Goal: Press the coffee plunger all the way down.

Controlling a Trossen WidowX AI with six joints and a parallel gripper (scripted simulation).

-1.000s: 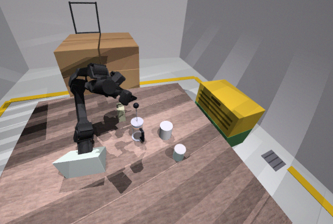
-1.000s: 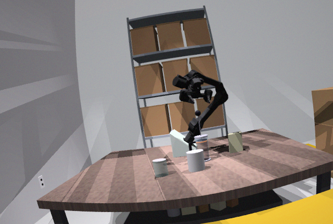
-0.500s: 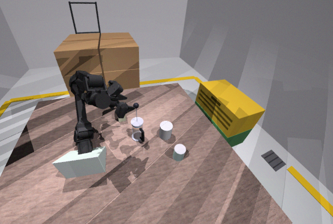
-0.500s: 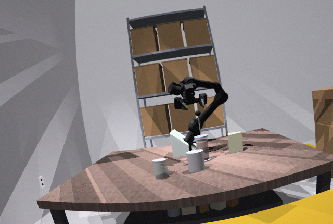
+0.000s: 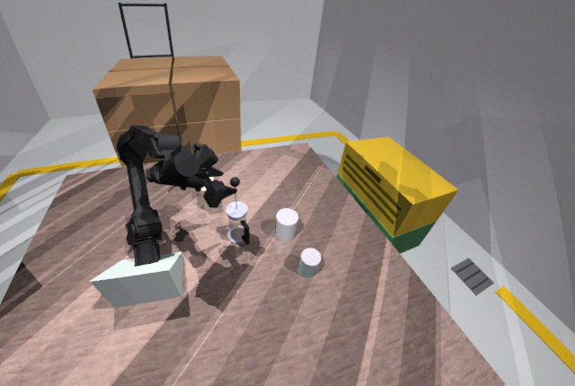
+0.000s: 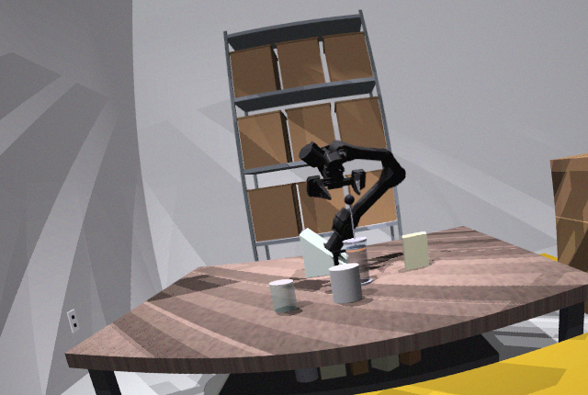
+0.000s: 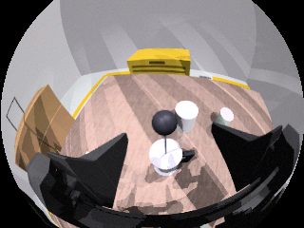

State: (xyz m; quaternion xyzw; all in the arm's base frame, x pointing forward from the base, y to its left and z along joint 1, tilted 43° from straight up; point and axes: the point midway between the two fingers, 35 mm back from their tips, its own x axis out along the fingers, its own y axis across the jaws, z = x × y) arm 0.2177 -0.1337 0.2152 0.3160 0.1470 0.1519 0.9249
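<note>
Now: gripper tip 14 cm above the coffee press, 2 cm short of it and 1 cm to the left of it.
</note>
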